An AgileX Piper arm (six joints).
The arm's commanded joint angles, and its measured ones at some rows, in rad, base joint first. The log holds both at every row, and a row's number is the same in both.
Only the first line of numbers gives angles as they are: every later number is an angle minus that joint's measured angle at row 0.
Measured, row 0:
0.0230 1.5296 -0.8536 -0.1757 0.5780 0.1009
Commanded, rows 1 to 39:
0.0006 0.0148 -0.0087 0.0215 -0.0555 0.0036
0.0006 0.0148 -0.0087 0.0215 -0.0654 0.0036
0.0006 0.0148 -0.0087 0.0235 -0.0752 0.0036
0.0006 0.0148 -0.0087 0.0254 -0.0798 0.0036
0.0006 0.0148 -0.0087 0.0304 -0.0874 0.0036
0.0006 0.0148 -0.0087 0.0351 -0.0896 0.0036
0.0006 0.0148 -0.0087 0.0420 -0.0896 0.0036
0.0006 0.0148 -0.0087 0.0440 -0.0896 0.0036
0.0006 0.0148 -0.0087 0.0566 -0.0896 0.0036
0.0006 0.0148 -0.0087 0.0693 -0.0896 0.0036
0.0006 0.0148 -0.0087 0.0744 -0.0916 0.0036
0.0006 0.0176 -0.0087 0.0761 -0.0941 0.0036
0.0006 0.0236 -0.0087 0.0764 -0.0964 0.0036
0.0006 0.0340 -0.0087 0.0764 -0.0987 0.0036
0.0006 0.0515 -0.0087 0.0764 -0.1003 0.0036
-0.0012 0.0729 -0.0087 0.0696 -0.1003 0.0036
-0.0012 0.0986 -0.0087 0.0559 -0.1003 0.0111
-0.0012 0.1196 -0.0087 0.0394 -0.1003 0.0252
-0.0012 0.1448 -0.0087 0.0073 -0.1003 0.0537
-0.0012 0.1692 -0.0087 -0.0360 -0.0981 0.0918
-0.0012 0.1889 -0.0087 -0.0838 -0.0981 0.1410
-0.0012 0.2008 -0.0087 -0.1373 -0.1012 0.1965
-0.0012 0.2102 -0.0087 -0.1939 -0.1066 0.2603
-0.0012 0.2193 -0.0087 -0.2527 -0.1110 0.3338
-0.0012 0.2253 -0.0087 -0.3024 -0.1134 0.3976
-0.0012 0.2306 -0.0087 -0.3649 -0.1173 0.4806
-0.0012 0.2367 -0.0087 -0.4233 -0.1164 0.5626
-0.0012 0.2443 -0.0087 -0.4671 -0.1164 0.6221
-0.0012 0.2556 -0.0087 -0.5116 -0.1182 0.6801
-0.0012 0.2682 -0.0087 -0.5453 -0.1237 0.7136
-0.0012 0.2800 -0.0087 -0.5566 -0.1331 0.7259
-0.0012 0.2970 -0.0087 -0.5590 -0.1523 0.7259
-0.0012 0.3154 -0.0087 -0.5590 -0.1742 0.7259
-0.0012 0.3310 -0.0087 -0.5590 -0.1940 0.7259
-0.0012 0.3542 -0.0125 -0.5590 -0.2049 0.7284
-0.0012 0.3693 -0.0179 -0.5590 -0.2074 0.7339
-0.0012 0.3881 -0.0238 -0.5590 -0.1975 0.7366
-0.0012 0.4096 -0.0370 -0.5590 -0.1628 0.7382
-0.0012 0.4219 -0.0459 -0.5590 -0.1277 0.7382
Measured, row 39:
0.0000 0.3664 -0.0138 -0.5425 -0.1806 0.7218
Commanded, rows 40 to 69:
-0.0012 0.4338 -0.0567 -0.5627 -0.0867 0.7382
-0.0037 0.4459 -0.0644 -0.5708 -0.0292 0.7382
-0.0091 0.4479 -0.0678 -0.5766 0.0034 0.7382
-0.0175 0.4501 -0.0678 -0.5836 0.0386 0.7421
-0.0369 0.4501 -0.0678 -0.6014 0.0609 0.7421
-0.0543 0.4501 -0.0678 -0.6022 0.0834 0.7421
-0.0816 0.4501 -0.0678 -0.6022 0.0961 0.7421
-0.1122 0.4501 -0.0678 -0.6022 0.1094 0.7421
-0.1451 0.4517 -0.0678 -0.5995 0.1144 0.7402
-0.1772 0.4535 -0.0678 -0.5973 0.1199 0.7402
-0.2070 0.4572 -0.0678 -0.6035 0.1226 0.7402
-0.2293 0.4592 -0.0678 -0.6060 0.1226 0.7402
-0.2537 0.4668 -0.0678 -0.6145 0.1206 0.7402
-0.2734 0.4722 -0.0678 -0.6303 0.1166 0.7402
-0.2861 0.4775 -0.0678 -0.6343 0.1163 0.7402
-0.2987 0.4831 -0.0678 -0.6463 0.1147 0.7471
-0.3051 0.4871 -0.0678 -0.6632 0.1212 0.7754
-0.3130 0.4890 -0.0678 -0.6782 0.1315 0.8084
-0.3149 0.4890 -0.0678 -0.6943 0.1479 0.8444
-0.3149 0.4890 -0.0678 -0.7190 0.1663 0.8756
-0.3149 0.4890 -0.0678 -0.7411 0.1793 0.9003
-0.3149 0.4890 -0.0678 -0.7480 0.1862 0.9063
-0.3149 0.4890 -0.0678 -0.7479 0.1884 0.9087
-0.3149 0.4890 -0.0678 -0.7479 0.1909 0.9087
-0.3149 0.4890 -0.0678 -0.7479 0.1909 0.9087
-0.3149 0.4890 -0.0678 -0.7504 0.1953 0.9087
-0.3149 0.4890 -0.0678 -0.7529 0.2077 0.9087
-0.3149 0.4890 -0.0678 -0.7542 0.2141 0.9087
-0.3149 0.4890 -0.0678 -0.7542 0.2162 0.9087
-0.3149 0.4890 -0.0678 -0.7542 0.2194 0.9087
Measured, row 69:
-0.3122 0.4764 -0.0753 -0.7872 0.2414 0.8982
